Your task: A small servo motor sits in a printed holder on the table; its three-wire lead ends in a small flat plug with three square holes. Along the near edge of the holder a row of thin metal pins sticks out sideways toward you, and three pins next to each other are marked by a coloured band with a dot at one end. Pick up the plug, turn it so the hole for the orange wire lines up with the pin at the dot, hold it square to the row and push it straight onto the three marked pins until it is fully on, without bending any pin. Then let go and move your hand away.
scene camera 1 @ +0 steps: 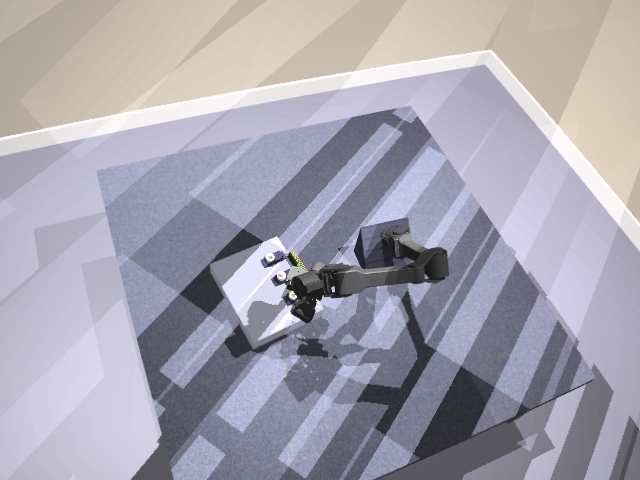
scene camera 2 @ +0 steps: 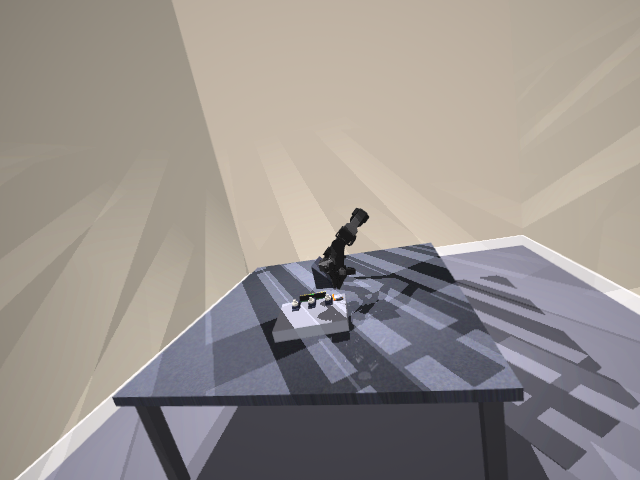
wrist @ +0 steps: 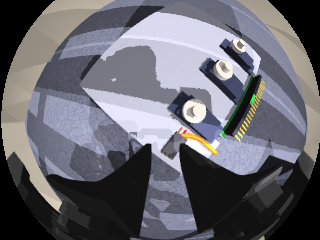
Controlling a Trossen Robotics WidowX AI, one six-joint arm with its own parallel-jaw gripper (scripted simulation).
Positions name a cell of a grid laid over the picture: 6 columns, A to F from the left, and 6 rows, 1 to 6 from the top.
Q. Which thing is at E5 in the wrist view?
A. My gripper.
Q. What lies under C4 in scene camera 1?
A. My gripper.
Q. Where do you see a servo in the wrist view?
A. At E2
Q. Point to a printed holder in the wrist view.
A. C2
